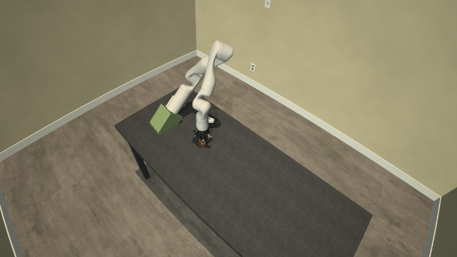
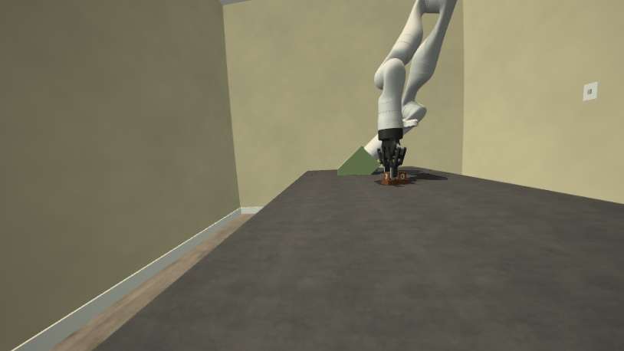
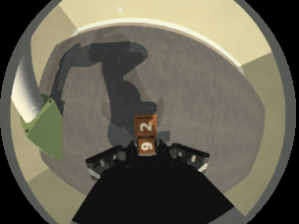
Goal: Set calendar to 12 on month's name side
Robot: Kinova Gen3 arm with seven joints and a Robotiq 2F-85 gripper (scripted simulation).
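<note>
My gripper is now 20 mm to the right of the brown calendar tray and 30 mm above it.
</note>
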